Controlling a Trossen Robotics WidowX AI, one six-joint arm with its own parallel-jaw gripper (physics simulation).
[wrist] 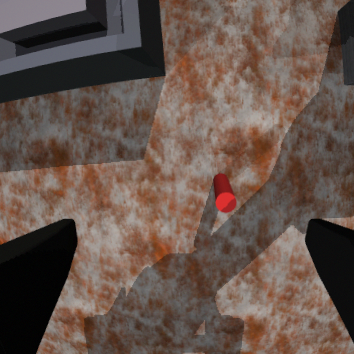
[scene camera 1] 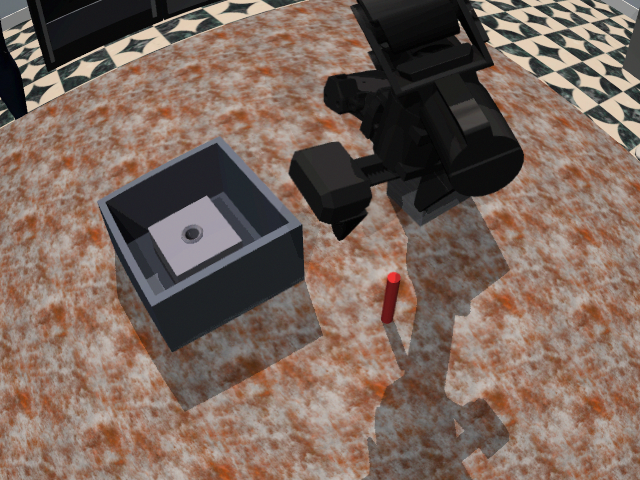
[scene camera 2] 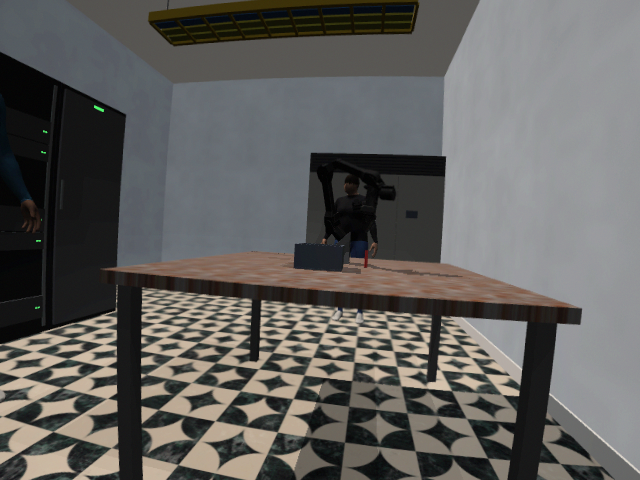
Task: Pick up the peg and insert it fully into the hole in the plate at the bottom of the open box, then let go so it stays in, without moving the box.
Labels:
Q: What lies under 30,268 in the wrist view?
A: My gripper.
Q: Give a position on a dark grey box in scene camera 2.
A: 328,257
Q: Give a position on a dark grey box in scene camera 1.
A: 271,261

